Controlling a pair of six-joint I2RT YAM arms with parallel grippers.
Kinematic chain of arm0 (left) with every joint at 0, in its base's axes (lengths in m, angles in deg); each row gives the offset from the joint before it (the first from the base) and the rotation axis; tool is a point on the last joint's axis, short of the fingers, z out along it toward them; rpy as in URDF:
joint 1: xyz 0 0 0.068 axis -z
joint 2: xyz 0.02 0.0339 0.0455 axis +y
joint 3: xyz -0.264 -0.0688 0 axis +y
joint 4: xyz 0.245 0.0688 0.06 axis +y
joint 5: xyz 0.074 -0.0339 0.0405 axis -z
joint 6: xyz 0.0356 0 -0.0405 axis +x
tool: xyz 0 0 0 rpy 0 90 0
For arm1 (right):
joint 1: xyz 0 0 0.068 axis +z
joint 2: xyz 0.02 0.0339 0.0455 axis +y
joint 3: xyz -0.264 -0.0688 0 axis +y
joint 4: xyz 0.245 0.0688 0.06 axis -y
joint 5: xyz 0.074 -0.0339 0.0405 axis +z
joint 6: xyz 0.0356 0 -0.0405 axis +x
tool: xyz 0 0 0 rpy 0 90 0
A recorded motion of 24 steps. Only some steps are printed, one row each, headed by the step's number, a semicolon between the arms.
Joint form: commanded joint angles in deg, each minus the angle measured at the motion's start. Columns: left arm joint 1, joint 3, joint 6, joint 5, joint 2, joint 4; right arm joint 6, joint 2, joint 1, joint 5, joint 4, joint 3.
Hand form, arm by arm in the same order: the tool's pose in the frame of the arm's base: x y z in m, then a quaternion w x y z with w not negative. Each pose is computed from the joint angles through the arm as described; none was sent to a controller.
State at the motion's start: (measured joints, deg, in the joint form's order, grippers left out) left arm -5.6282 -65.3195 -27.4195 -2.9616 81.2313 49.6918; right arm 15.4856 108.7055 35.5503 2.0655 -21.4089 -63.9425
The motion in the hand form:
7: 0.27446 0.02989 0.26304 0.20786 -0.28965 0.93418 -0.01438; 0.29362 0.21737 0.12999 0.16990 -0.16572 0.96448 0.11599
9: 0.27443 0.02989 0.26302 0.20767 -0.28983 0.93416 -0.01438; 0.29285 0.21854 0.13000 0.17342 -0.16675 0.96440 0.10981
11: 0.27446 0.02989 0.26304 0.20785 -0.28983 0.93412 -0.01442; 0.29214 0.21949 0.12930 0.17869 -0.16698 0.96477 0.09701
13: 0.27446 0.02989 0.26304 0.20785 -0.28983 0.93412 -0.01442; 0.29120 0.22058 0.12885 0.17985 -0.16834 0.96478 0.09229
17: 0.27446 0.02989 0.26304 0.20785 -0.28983 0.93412 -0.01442; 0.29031 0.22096 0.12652 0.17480 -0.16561 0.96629 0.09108
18: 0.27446 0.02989 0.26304 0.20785 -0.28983 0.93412 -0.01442; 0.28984 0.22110 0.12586 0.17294 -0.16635 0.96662 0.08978
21: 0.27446 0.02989 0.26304 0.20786 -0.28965 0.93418 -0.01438; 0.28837 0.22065 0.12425 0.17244 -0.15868 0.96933 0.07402
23: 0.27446 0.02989 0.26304 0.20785 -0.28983 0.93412 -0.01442; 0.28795 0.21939 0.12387 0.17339 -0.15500 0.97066 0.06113
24: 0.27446 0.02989 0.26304 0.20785 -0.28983 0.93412 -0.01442; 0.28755 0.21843 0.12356 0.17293 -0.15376 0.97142 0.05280
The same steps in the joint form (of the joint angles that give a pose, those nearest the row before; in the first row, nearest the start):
7: -0.20 0.39 -0.57 -0.07 0.00 0.13; 1.88 0.50 0.66 1.09 0.37 0.15
9: -0.20 0.39 -0.59 -0.07 0.00 0.15; 1.88 0.50 0.96 0.20 0.42 0.15
11: -0.20 0.39 -0.59 -0.07 0.00 0.13; 1.86 0.61 1.31 -1.49 0.39 0.15
13: -0.20 0.39 -0.59 -0.07 0.00 0.13; 1.86 0.68 1.60 -2.10 0.33 0.15
17: -0.20 0.39 -0.59 -0.07 0.00 0.13; 2.34 1.01 1.73 -2.08 0.11 0.20
18: -0.20 0.39 -0.59 -0.07 0.00 0.13; 2.32 1.09 1.79 -2.12 -0.07 0.20
21: -0.20 0.39 -0.57 -0.07 0.00 0.13; 3.17 1.25 2.05 -3.93 -0.79 0.24
23: -0.20 0.39 -0.59 -0.07 0.00 0.13; 3.39 1.24 2.08 -5.35 -1.40 0.24
24: -0.20 0.39 -0.59 -0.07 0.00 0.13; 3.41 1.25 2.08 -6.19 -1.90 0.24

